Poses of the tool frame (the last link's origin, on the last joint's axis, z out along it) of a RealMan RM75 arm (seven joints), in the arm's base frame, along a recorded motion.
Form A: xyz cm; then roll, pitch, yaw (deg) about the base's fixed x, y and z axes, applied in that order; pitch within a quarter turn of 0, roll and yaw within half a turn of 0.
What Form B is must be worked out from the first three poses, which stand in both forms.
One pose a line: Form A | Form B
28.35 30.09 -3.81 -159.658 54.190 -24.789 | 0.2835 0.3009 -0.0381 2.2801 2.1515 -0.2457
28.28 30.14 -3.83 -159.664 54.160 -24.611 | 0.2828 0.3014 -0.0383 2.2832 2.1520 -0.2459
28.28 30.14 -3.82 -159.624 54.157 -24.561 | 0.2828 0.3014 -0.0382 2.2833 2.1519 -0.2464
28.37 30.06 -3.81 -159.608 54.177 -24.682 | 0.2837 0.3006 -0.0381 2.2809 2.1515 -0.2464
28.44 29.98 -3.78 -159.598 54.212 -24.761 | 0.2844 0.2998 -0.0378 2.2795 2.1509 -0.2462
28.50 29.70 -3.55 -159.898 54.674 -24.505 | 0.2850 0.2970 -0.0355 2.2922 2.1448 -0.2389
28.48 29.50 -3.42 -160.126 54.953 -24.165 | 0.2848 0.2950 -0.0342 2.3040 2.1413 -0.2341
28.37 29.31 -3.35 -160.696 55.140 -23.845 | 0.2837 0.2931 -0.0335 2.3220 2.1406 -0.2263
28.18 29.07 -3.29 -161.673 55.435 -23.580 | 0.2818 0.2907 -0.0329 2.3476 2.1395 -0.2133
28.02 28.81 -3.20 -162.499 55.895 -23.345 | 0.2802 0.2881 -0.0320 2.3703 2.1350 -0.2009
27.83 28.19 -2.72 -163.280 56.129 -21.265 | 0.2783 0.2819 -0.0272 2.4233 2.1338 -0.1908
